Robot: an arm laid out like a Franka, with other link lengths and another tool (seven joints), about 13 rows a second.
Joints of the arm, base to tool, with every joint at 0 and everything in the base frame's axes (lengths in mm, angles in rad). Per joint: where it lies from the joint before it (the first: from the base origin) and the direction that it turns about. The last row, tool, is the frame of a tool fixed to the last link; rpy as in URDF.
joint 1: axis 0 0 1 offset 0.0 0.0 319.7
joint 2: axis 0 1 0 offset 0.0 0.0 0.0
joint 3: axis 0 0 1 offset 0.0 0.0 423.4
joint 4: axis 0 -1 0 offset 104.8 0.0 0.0
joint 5: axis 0 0 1 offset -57.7 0.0 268.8
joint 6: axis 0 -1 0 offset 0.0 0.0 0.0
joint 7: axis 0 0 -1 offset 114.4 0.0 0.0
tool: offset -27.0 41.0 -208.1 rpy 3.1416 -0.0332 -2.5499
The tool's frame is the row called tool.
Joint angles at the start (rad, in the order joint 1, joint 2, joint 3, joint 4, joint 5, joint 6, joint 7):
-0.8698 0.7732 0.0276 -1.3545 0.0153 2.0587 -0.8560
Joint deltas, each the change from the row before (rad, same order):
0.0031 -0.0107 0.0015 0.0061 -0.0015 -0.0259 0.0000
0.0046 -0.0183 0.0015 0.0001 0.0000 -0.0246 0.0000
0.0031 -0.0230 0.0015 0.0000 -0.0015 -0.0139 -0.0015
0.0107 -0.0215 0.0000 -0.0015 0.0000 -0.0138 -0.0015
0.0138 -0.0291 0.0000 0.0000 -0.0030 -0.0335 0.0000
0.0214 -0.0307 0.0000 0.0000 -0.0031 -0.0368 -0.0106
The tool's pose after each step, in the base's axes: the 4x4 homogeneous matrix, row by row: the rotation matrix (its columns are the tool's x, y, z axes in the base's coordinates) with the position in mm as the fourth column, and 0 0 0 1 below. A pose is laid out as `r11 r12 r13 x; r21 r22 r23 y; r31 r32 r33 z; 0 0 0 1`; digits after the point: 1 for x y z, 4 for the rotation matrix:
-0.8264 -0.5604 -0.0548 457.0; -0.5629 0.8242 0.0610 -500.6; 0.0110 0.0813 -0.9966 252.6; 0 0 0 1
-0.8227 -0.5654 -0.0587 457.2; -0.5684 0.8202 0.0658 -494.9; 0.0110 0.0875 -0.9961 263.8; 0 0 0 1
-0.8188 -0.5715 -0.0535 457.9; -0.5739 0.8168 0.0582 -491.8; 0.0104 0.0783 -0.9969 278.6; 0 0 0 1
-0.8115 -0.5821 -0.0502 461.3; -0.5842 0.8099 0.0527 -485.0; 0.0100 0.0721 -0.9973 291.8; 0 0 0 1
-0.8019 -0.5947 -0.0564 463.1; -0.5972 0.8003 0.0528 -474.1; 0.0138 0.0760 -0.9970 309.5; 0 0 0 1
-0.7809 -0.6213 -0.0641 466.9; -0.6244 0.7793 0.0530 -459.2; 0.0171 0.0814 -0.9965 327.8; 0 0 0 1

